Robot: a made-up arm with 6 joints.
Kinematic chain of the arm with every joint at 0, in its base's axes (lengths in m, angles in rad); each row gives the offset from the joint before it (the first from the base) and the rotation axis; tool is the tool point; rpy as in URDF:
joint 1: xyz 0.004 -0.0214 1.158 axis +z
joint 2: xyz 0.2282 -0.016 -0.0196 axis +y
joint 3: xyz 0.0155 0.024 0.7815 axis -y
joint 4: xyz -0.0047 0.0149 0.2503 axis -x
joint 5: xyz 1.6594 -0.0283 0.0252 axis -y
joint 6: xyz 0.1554 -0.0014 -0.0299 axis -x
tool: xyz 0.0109 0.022 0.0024 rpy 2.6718 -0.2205 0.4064
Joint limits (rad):
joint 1: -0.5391..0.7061
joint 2: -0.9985..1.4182
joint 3: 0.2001..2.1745
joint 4: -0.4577..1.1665
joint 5: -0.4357..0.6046
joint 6: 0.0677..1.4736
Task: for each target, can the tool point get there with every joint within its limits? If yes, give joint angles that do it. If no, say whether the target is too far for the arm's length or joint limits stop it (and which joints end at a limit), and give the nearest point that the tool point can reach.
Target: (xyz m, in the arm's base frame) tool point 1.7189 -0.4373 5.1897
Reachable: no: too far | nearest point 1.1336 -0.2953 3.6015 | short by 1.699 m
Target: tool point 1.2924 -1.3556 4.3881
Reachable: no: too far | nearest point 1.1598 -0.7523 3.5073 | short by 1.076 m
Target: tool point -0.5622 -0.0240 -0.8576
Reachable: no: joint limits stop it (at a limit: joint 1, joint 2, joint 3, joint 5, joint 6) | nearest point 1.3237 1.1523 -0.3781 | short by 2.274 m
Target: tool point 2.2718 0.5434 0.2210
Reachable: yes | joints 0.2487 1.1913 0.3572 0.6546 -0.2424 0.1880
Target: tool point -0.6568 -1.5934 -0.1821
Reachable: no: joint limits stop it (at a limit: joint 1, joint 2, joint 3, joint 5, joint 6) | nearest point -1.6682 -1.4771 1.1830 | short by 1.703 m
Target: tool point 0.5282 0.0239 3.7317
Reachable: yes | joints 0.0679 -0.0192 1.2602 0.1805 -0.0080 0.6186
